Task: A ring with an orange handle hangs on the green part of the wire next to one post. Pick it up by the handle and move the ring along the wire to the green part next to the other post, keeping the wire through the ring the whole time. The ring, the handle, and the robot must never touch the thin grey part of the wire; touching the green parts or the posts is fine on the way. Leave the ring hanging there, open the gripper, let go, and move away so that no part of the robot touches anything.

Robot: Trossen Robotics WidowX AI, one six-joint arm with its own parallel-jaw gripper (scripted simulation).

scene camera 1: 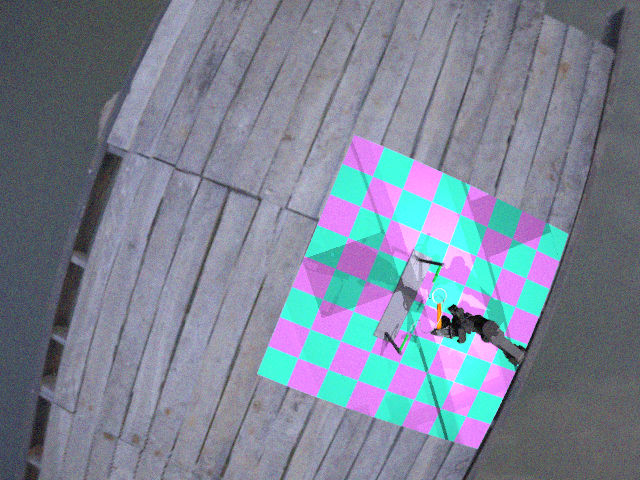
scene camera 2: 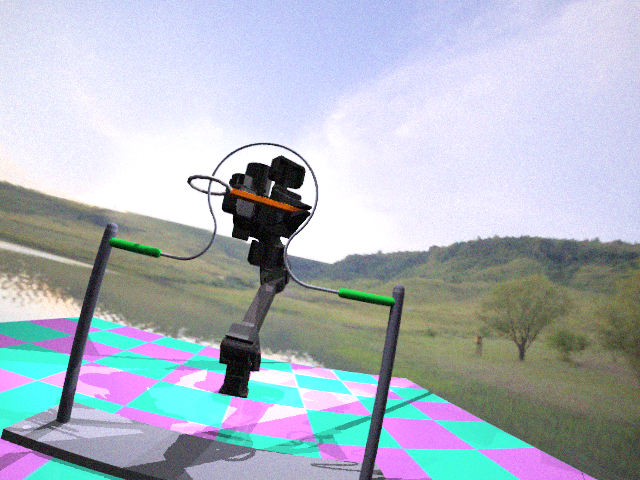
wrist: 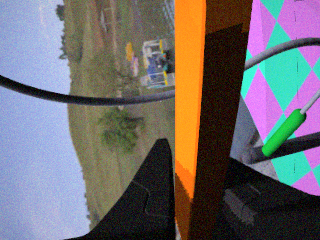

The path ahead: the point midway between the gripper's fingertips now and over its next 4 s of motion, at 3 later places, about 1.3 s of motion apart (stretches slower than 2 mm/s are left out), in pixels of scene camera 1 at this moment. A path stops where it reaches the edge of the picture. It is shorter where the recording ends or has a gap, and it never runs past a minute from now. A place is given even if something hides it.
My gripper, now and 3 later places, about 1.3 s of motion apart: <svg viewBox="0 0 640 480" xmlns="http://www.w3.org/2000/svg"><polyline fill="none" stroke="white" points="430,333 428,329 428,321 431,314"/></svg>
